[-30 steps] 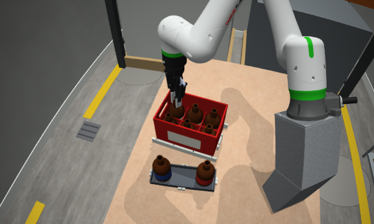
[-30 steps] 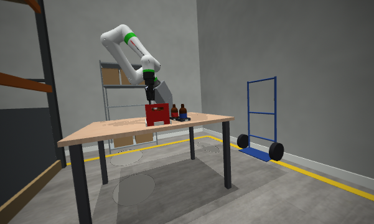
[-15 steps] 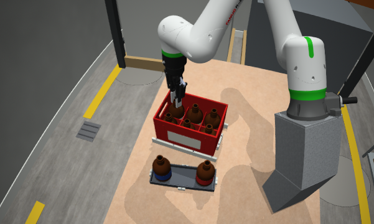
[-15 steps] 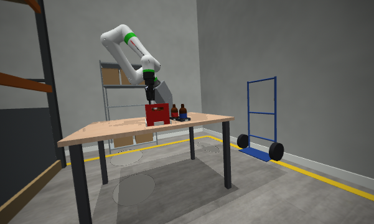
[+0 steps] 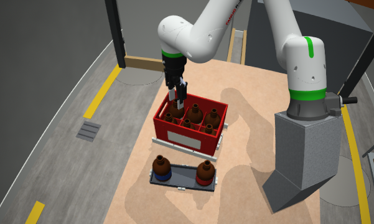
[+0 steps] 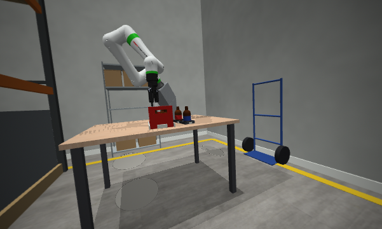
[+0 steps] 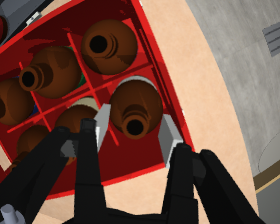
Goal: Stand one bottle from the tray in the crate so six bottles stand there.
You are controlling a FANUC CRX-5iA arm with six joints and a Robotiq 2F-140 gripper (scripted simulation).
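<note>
Right now my hand is 90 mm above the white-banded bottle. The rest, counted from my hand: red-labelled bottle 160 mm behind, 290 mm to the left, 90 mm below; then tray 70 mm behind, 290 mm to the left, 160 mm below; then crate 80 mm behind, 60 mm to the left, 90 mm below.
</note>
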